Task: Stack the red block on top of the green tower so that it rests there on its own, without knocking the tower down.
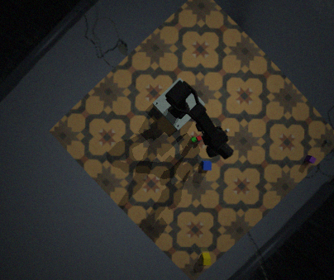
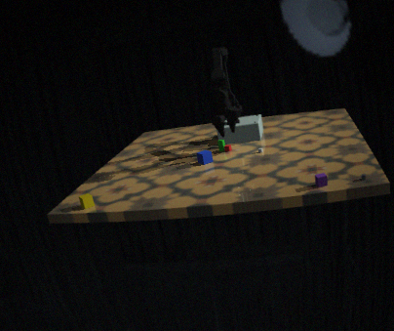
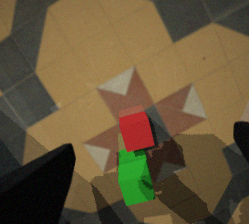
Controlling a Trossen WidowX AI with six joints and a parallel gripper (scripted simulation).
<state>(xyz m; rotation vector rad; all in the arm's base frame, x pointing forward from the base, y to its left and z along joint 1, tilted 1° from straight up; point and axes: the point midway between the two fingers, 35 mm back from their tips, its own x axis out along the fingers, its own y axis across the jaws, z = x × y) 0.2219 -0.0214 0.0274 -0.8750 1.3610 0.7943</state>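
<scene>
The red block lies 10 mm behind my gripper tip, 10 mm to the right of it and 60 mm below it. From my gripper tip the other things lie so: purple block (600 mm ahead, 320 mm to the left, 60 mm below); yellow block (490 mm ahead, 550 mm to the right, 60 mm below); blue block (120 mm ahead, 110 mm to the right, 50 mm below).
</scene>
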